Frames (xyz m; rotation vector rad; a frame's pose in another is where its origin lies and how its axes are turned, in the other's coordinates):
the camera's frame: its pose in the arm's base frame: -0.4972 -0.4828 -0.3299 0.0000 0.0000 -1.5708
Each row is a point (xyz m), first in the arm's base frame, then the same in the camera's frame.
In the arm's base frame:
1: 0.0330 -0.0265 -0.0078
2: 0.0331 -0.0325 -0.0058
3: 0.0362 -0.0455 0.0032
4: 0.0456 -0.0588 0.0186
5: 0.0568 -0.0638 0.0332
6: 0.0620 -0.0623 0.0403
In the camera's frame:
1: -0.4563 0.5302 0.3221
2: -0.4503 0.5303 0.3241
3: -0.4373 0.5334 0.3331
4: -0.4240 0.5428 0.3485
5: -0.4190 0.5540 0.3631
6: -0.4205 0.5592 0.3702

